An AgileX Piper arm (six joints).
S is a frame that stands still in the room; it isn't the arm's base.
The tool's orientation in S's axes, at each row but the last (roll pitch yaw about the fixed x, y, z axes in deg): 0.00 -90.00 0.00; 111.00 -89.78 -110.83; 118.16 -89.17 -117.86; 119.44 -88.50 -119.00; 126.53 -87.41 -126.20; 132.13 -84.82 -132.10; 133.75 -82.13 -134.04; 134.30 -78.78 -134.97; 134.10 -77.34 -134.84; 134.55 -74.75 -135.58; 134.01 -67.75 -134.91
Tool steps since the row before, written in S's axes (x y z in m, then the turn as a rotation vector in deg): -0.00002 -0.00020 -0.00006 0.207 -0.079 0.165; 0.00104 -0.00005 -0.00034 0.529 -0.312 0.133; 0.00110 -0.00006 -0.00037 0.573 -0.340 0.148; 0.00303 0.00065 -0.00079 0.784 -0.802 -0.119; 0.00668 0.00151 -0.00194 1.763 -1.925 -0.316; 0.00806 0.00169 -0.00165 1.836 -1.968 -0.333; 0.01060 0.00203 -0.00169 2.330 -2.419 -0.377; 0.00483 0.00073 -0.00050 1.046 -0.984 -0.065; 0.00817 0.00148 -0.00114 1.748 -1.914 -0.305; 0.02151 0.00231 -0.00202 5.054 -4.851 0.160; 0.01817 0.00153 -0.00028 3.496 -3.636 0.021
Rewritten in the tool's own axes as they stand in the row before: -0.00006 -0.00020 0.00002 0.165 -0.079 -0.207; -0.00034 -0.00005 -0.00104 0.133 -0.313 -0.528; -0.00038 -0.00007 -0.00110 0.148 -0.341 -0.572; -0.00084 0.00061 -0.00302 -0.111 -0.811 -0.776; -0.00217 0.00140 -0.00663 -0.293 -1.946 -1.744; -0.00224 0.00156 -0.00794 -0.311 -1.991 -1.815; -0.00288 0.00186 -0.01037 -0.357 -2.444 -2.307; -0.00126 0.00066 -0.00470 -0.072 -0.981 -1.048; -0.00260 0.00129 -0.00786 -0.270 -1.937 -1.728; -0.00642 0.00189 -0.02067 0.098 -4.735 -5.165; -0.00553 0.00099 -0.01735 0.060 -3.569 -3.564
